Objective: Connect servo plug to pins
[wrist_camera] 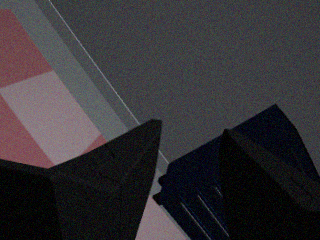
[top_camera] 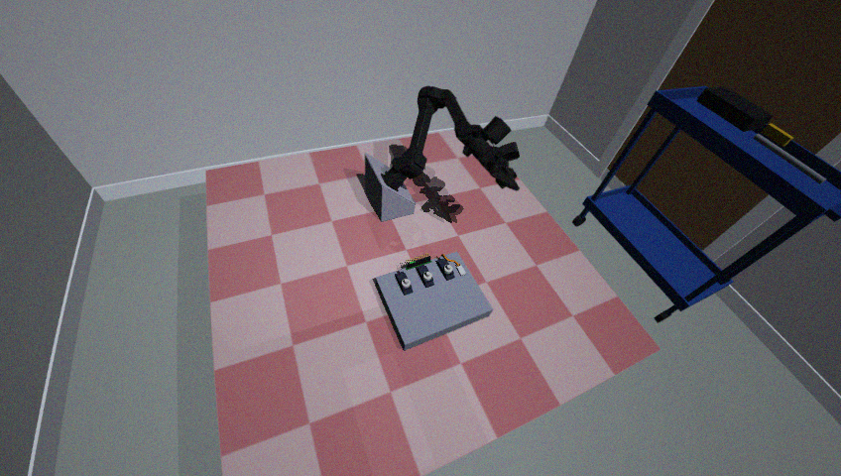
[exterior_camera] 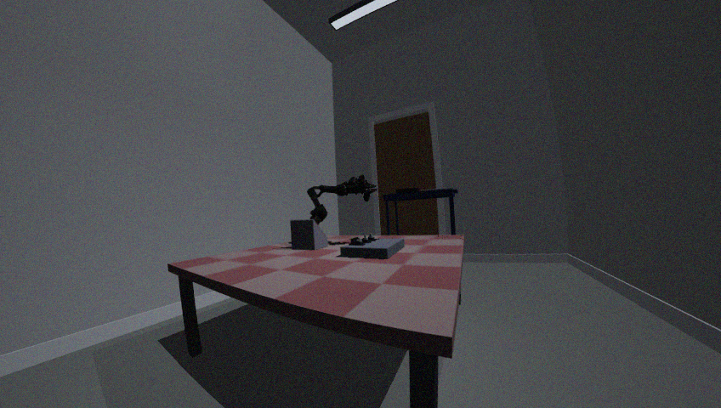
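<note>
Now: gripper tip 4 cm past the green band, 27 cm to the left of it and 29 cm above it. Also, from my gripper tip: grey printed holder 12 cm ahead, 24 cm to the right, 34 cm below.
</note>
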